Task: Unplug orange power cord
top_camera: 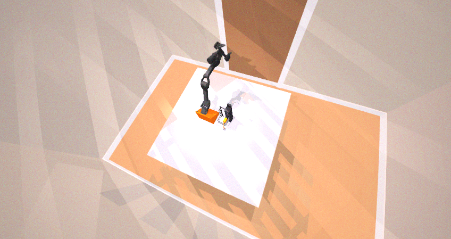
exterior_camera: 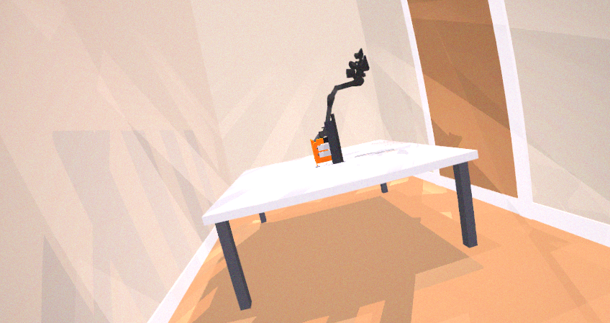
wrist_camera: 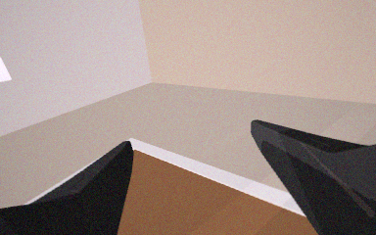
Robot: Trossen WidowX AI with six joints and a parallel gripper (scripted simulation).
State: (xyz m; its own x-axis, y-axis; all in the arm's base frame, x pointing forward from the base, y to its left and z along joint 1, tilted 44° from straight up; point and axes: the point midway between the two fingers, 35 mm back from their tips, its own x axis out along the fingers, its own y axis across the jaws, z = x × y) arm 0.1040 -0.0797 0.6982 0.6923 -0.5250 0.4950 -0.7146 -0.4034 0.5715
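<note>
Now: gripper tip 60 mm short of the orange plug, 430 mm to the left of it and 530 mm above it.
</note>
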